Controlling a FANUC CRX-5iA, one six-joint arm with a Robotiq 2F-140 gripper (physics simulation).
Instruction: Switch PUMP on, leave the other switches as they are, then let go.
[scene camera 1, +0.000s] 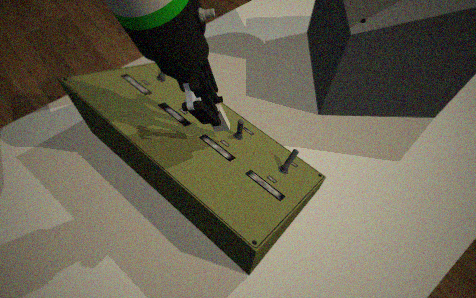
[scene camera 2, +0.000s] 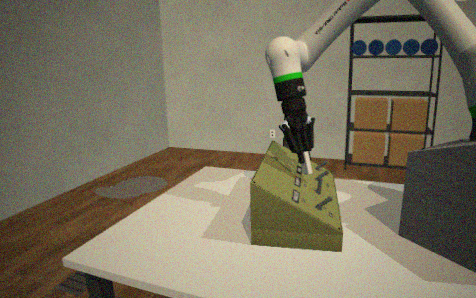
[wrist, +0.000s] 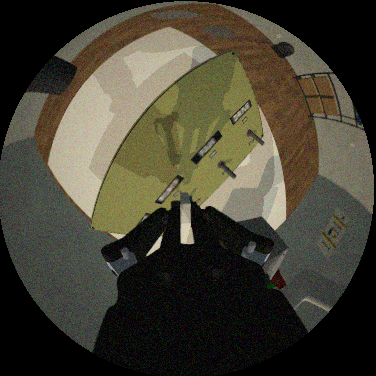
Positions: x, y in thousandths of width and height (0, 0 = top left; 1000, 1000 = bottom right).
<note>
I see my gripper (scene camera 1: 467, 428) and an olive sloped switch panel (scene camera 2: 600, 716).
My gripper also shows in scene camera 2 (scene camera 2: 646, 582) and in the wrist view (wrist: 488, 531). The olive sloped switch panel is seen too in the wrist view (wrist: 541, 318).
</note>
